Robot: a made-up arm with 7 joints.
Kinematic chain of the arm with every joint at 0, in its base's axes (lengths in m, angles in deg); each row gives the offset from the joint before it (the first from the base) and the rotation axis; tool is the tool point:
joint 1: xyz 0 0 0.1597 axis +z
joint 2: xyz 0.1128 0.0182 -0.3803 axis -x
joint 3: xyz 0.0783 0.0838 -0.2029 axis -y
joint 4: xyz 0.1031 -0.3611 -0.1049 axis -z
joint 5: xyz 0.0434 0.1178 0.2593 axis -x
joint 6: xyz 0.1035 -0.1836 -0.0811 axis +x
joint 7: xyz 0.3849 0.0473 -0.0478 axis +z
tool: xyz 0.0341 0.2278 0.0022
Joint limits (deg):
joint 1: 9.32..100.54
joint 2: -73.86..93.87
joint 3: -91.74..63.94
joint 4: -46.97..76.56
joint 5: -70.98..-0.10
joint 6: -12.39..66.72
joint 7: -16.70..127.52
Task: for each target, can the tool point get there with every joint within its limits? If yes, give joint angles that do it. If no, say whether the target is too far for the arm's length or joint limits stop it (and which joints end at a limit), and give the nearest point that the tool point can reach.
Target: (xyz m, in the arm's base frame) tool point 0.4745 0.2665 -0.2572
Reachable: yes | joints 18.10 10.70 11.25 -20.40 -58.49 -2.76 49.41
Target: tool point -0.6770 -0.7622 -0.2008
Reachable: no: joint limits stop it (at a limit: joint 1, joint 2, joint 3, joint 5, joint 7) | nearest point -0.5421 -0.0422 -0.3810 | short by 0.754 m
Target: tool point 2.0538 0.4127 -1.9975
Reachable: no: too far | nearest point 0.8731 0.1754 -0.9898 | short by 1.570 m
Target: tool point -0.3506 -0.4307 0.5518
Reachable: no: joint limits stop it (at a limit: joint 1, joint 2, joint 3, joint 4, joint 5, joint 6) | nearest point -0.2870 -0.0036 0.5418 | short by 0.432 m
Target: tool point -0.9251 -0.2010 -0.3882
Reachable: no: joint limits stop it (at a limit: joint 1, joint 2, joint 3, joint 5, joint 6, joint 7) | nearest point -0.8794 -0.0163 -0.4109 | short by 0.192 m
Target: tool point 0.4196 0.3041 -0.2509
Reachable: yes | joints 36.87 69.13 3.06 -31.48 -60.64 33.16 59.50
